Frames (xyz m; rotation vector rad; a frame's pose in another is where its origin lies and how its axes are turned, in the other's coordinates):
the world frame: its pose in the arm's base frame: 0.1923 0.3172 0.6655 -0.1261 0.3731 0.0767
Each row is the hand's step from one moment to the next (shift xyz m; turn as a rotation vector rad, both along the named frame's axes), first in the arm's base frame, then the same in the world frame.
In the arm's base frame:
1: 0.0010 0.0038 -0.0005 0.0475 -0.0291 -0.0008
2: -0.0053 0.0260 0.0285 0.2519 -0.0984 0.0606
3: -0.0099 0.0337 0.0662 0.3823 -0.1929 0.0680
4: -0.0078 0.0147 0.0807 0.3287 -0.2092 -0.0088
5: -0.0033 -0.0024 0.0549 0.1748 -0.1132 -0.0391
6: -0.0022 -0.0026 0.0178 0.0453 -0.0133 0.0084
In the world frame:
1: 0.0013 0.0037 0.0004 0.0429 -0.0333 0.0123
2: -0.0141 0.0231 0.0280 0.2065 -0.1286 0.1328
3: -0.0318 0.0271 0.0622 0.3200 -0.2356 0.1734
4: -0.0362 0.0065 0.0737 0.2976 -0.2382 0.0810
5: -0.0234 -0.0080 0.0492 0.1709 -0.1248 0.0110
6: -0.0087 -0.0043 0.0153 0.0383 -0.0185 0.0222

